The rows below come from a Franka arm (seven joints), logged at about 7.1 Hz.
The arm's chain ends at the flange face. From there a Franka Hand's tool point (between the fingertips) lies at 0.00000 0.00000 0.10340 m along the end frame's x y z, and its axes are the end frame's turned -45 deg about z.
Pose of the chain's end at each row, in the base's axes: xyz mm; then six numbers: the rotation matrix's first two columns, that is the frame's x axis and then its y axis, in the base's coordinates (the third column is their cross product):
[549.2 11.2 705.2 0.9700 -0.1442 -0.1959 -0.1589 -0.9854 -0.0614]
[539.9 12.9 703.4 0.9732 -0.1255 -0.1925 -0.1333 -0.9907 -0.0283]
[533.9 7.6 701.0 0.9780 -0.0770 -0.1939 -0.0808 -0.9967 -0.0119]
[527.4 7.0 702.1 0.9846 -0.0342 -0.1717 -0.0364 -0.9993 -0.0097]
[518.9 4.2 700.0 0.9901 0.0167 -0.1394 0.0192 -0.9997 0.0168]
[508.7 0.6 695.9 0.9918 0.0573 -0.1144 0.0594 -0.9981 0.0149]
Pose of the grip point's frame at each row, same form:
[530.2 20.6 604.0 0.7983 0.5948 -0.0951 0.5735 -0.7987 -0.1819]
[520.5 18.4 602.0 0.7824 0.6118 -0.1161 0.5939 -0.7893 -0.1561]
[514.0 10.4 599.6 0.7487 0.6503 -0.1287 0.6344 -0.7592 -0.1455]
[509.7 8.6 600.2 0.7220 0.6824 -0.1146 0.6705 -0.7308 -0.1283]
[504.5 2.2 597.6 0.6865 0.7187 -0.1105 0.7137 -0.6951 -0.0867]
[497.0 -1.6 593.2 0.6593 0.7463 -0.0914 0.7433 -0.6652 -0.0704]

